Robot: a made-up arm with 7 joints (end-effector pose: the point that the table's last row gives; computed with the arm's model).
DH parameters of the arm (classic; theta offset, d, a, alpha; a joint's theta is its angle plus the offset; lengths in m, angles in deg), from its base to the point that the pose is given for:
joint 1: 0 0.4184 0 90
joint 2: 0 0.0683 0 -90
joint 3: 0 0.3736 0.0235 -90
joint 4: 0 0.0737 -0.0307 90
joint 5: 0 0.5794 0 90
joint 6: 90 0.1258 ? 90
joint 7: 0 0.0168 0 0
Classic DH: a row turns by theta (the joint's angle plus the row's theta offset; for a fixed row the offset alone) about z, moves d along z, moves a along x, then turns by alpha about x.
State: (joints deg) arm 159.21 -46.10 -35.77 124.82 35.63 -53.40 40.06
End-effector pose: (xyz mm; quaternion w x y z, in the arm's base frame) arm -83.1 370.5 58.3 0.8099 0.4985 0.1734 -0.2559
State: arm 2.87 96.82 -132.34 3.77 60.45 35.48 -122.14
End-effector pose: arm -1029.9 -182.1 184.9 0.7074 0.3750 -0.5282 0.2828
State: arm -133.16 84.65 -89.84 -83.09 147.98 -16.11 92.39
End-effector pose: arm 729.5 -95.5 664.7 0.7768 0.1145 -0.5218 0.3333
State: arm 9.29 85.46 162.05 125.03 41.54 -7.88 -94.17
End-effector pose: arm 32.7 106.6 -112.1 0.4825 -0.0722 0.6013 -0.6328
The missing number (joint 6, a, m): 0.123
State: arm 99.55 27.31 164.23 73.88 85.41 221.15 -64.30
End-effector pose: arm 164.7 -635.8 541.4 0.7842 -0.3536 -0.4903 -0.1400
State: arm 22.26 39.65 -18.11 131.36 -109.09 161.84 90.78
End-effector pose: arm 273.4 53.7 857.2 0.4302 -0.5812 -0.4833 -0.4935
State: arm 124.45 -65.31 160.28 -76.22 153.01 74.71 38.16
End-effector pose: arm -130.9 866.0 254.5 0.1106 -0.5692 -0.7628 -0.2861
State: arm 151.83 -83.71 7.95 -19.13 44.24 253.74 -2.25
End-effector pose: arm -798.0 437.4 546.5 0.5046 -0.2247 0.7601 -0.3422
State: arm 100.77 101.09 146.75 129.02 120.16 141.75 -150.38
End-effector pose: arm -78.3 77.8 122.3 0.1500 -0.5469 0.2162 0.7948
